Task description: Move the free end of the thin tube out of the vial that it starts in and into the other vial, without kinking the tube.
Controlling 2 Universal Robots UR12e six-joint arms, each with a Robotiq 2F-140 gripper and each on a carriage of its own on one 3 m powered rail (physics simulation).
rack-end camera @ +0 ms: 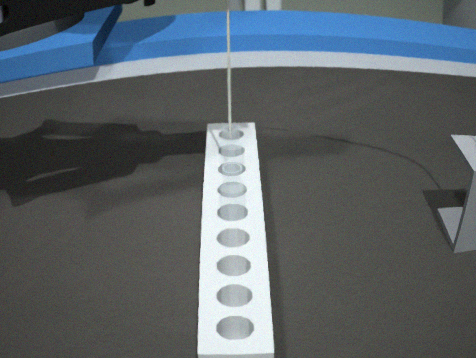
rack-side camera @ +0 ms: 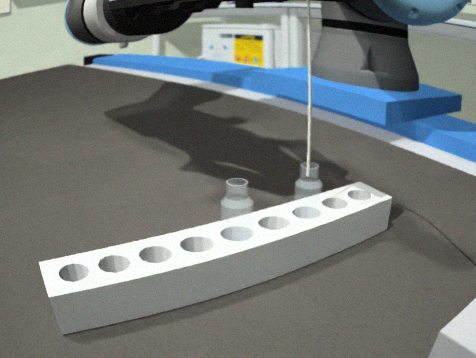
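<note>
The thin pale tube [rack-side camera: 309, 90] [rack-end camera: 229, 70] hangs nearly straight down, with no kink in the part that shows. Its lower end is inside the neck of one clear vial [rack-side camera: 308, 189], at the right in the rack-side view. The other clear vial [rack-side camera: 237, 204], further left there, has no tube in its mouth. Both vials stand in the white rack [rack-side camera: 220, 280] [rack-end camera: 212, 280]. Dark parts of my right arm and gripper show at the top of both views. My right gripper's fingertips are above the frames; the tube hangs from it. My left gripper does not show.
A blue rail [rack-side camera: 240, 80] [rack-end camera: 300, 40] runs behind the table, with an arm base [rack-side camera: 365, 60] on its carriage. A pale angled block or bracket [rack-side camera: 457, 335] [rack-end camera: 467, 220] stands at the right in both views. A thin curved shadow runs towards it.
</note>
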